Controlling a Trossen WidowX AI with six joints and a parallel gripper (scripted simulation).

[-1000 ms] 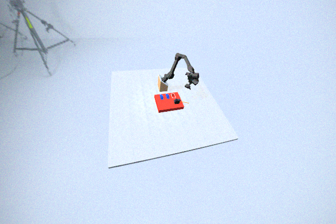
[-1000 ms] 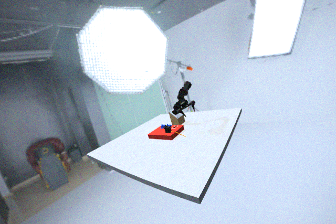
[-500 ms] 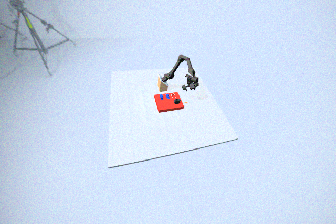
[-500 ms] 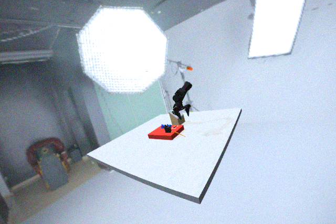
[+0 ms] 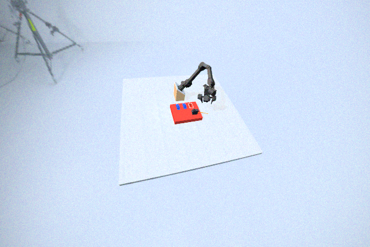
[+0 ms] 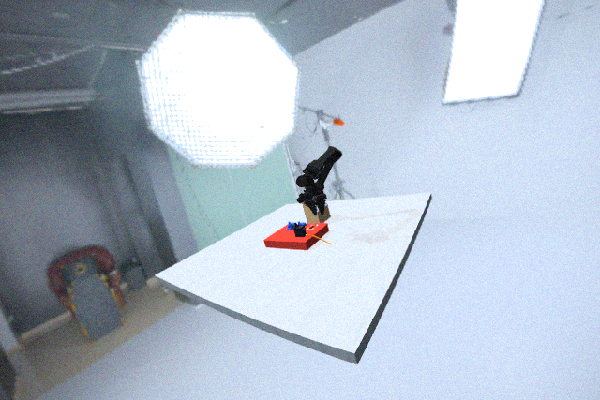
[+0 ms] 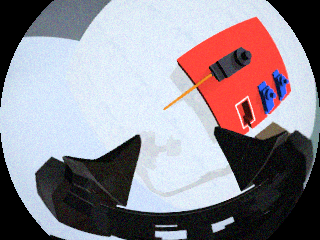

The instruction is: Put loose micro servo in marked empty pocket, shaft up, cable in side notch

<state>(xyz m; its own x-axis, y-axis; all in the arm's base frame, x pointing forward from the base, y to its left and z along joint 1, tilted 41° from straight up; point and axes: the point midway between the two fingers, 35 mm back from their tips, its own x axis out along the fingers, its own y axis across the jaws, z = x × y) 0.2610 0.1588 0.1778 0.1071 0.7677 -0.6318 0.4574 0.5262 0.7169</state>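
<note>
Right now my gripper tip is 3 cm short of the red deck, 21 cm to the left of it and 13 cm above it.
</note>
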